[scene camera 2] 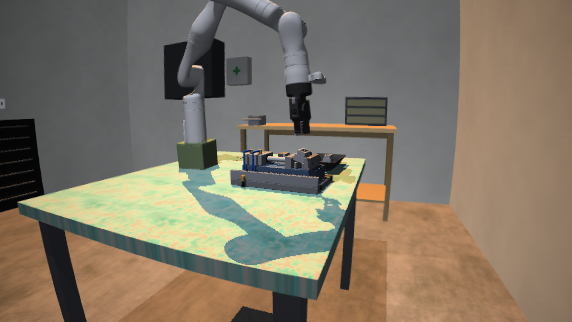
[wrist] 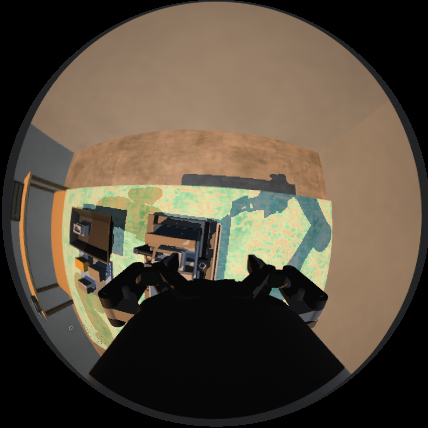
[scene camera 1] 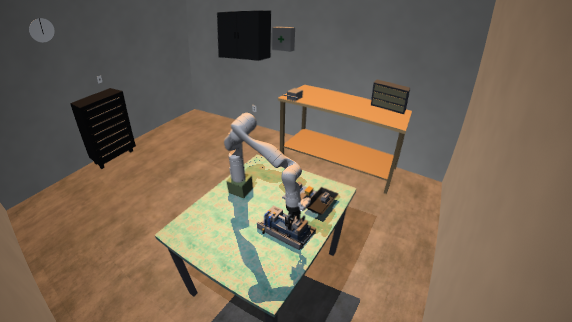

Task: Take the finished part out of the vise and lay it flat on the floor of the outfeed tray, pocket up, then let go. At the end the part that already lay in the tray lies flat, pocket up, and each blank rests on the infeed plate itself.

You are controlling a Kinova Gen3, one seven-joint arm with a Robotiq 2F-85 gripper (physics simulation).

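Places are measured from the arm's base along level axes (x ahead, y left, z up), in centimetres.
Pixels of known places: gripper, fingertip midpoint: (scene camera 2: 302,134) (wrist: 212,261) (scene camera 1: 294,224); arm's base, origin of the base link: (scene camera 2: 196,141) (scene camera 1: 238,178).
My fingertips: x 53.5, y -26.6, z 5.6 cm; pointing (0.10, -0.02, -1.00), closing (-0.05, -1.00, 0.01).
Ahead of a thing's pixels: the offset from my fingertips to its top centre. "spot": to the spot under its first point.
The vise {dx -8.6, dy +9.0, dz -7.1 cm} (scene camera 1: 281,227) (scene camera 2: 260,168) (wrist: 172,241) stands on the table. In scene camera 2 a small light grey block, apparently the finished part {dx -1.7, dy +8.2, dz -5.2 cm} (scene camera 2: 303,151), shows at the top of its right-hand jaws; its exact tilt is too small to tell. My gripper (scene camera 2: 301,133) (wrist: 212,261) is open and empty, its fingertips above these jaws with a visible gap. The outfeed tray (scene camera 1: 318,205) (wrist: 100,239) holds another grey part {dx +2.5, dy +45.4, dz -12.3 cm} (scene camera 1: 325,196) (wrist: 81,229), with its pocket side seemingly up. An orange blank {dx -10.1, dy +46.5, dz -12.6 cm} (scene camera 1: 309,190) (wrist: 82,264) and grey blanks {dx -11.4, dy +37.6, dz -12.6 cm} (wrist: 97,271) {dx -19.0, dy +47.8, dz -12.6 cm} (wrist: 87,285) stand at the infeed plate, partly hidden.
The tray and the infeed plate lie beside the vise, toward the workbench (scene camera 1: 345,106). The vise has raised jaws, a rail {dx -9.8, dy +0.1, dz -12.0 cm} (scene camera 2: 275,180) along its front and blue upright parts {spot: dx -21.1, dy +6.5, dz -9.3 cm} (scene camera 2: 245,159) at its left end. The robot's base block (scene camera 1: 240,186) (scene camera 2: 197,154) stands farther left.
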